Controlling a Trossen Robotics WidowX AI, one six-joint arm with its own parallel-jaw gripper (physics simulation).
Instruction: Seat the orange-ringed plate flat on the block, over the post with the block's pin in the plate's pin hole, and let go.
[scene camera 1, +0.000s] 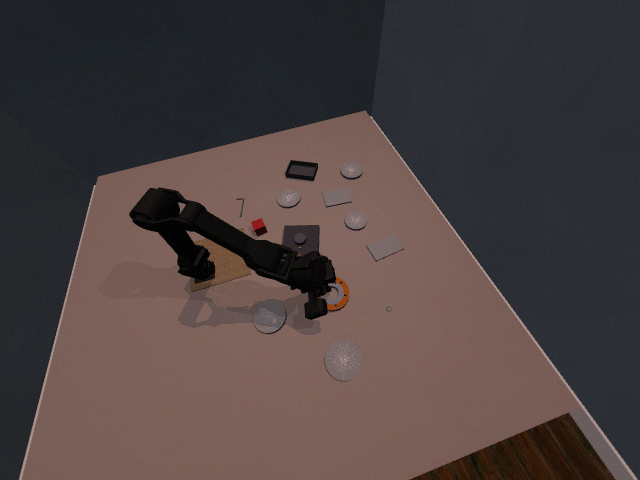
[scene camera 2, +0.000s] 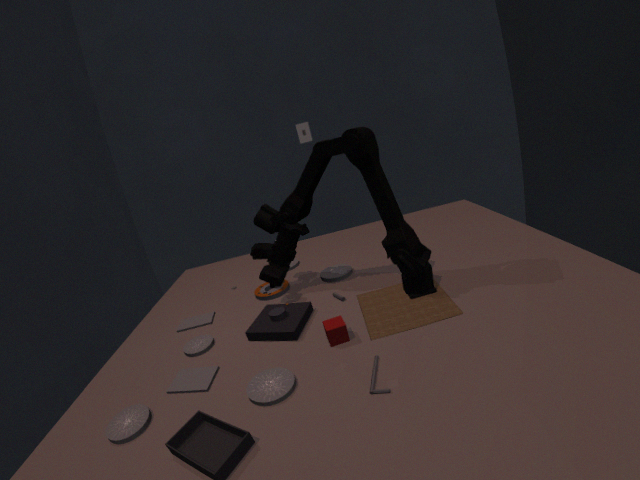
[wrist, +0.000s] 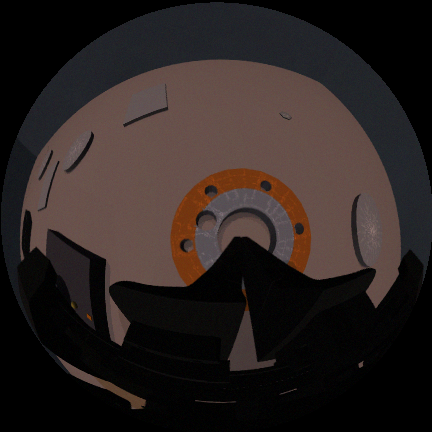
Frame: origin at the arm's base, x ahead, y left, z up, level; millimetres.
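Where they show: gripper, fingertip midpoint: (scene camera 1: 330, 290) (scene camera 2: 271, 287) (wrist: 239, 242); arm's base, origin of the base link: (scene camera 1: 204, 272) (scene camera 2: 420, 289).
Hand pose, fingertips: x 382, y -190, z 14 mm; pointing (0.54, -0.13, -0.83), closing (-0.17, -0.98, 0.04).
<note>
Each offset is from my fingertips to the centre of the thing. "*": to the spot under its first point. Level surfaces: height alone.
The orange-ringed plate @[3 mm ahead, 7 mm right, 10 mm down] (scene camera 1: 342, 298) (scene camera 2: 260, 295) (wrist: 182, 220) lies flat on the table, apart from the block. Its grey inner ring has a large centre hole and a pin hole beside it. The dark block @[44 mm back, 198 mm left, 3 mm up] (scene camera 1: 313, 232) (scene camera 2: 272, 335) (wrist: 75, 260) sits on the table with its round post @[23 mm up] (scene camera 1: 300, 238) (scene camera 2: 277, 312) standing up and a small brass-coloured pin @[* 52 mm back, 164 mm left, 11 mm up] (wrist: 74, 304) beside the post. My gripper (wrist: 239, 242) is shut and empty, its fingertips together over the plate's centre hole in the wrist view. The fingers hide the near part of the plate there; in scene camera 1 the arm hides the plate's left side.
A red cube @[173 mm back, 300 mm left, 3 mm up] (scene camera 1: 258, 226) (scene camera 2: 336, 331) stands near the block. Several grey discs, two grey slabs @[224 mm ahead, 94 mm left, 14 mm down] (scene camera 1: 385, 248) @[138 mm ahead, 357 mm left, 14 mm down] (scene camera 1: 337, 197), a black tray @[43 mm ahead, 537 mm left, 4 mm down] (scene camera 1: 287, 170) (scene camera 2: 236, 463) and an L-shaped rod @[240 mm back, 435 mm left, 14 mm down] (scene camera 2: 373, 374) lie around. A grey disc @[193 mm back, 20 mm right, 10 mm down] (scene camera 1: 269, 316) (scene camera 2: 336, 272) lies near the plate. A woven mat (scene camera 1: 232, 263) (scene camera 2: 382, 322) is at the arm's base.
</note>
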